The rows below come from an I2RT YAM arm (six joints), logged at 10 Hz.
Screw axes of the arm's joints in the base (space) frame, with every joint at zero. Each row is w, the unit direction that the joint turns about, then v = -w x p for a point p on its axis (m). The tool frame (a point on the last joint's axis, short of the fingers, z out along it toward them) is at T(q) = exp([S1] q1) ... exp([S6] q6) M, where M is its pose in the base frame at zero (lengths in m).
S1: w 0 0 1 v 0 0 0
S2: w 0 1 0 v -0.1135 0 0.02
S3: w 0 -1 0 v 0.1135 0 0.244
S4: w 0 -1 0 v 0.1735 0 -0.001
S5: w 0 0 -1 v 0 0.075 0
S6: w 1 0 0 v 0 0.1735 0
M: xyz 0.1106 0 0.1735 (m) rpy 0 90 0 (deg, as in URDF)
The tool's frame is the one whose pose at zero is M.
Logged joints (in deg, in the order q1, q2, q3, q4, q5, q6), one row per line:
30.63 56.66 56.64 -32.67 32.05 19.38
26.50 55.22 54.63 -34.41 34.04 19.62
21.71 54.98 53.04 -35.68 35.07 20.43
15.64 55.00 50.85 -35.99 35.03 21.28
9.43 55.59 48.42 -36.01 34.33 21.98
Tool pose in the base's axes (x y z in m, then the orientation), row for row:
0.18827 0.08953 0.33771 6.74 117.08 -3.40
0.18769 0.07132 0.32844 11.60 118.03 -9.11
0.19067 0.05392 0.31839 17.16 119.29 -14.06
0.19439 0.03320 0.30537 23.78 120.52 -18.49
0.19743 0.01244 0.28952 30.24 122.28 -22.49
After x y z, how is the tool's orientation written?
As a rotation vector, in degrees.
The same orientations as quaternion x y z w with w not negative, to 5 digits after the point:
0.04907 0.85234 -0.02475 0.52009
0.08400 0.85475 -0.06597 0.50793
0.12329 0.85710 -0.10102 0.48987
0.16919 0.85750 -0.13156 0.46772
0.21237 0.85876 -0.15795 0.43872

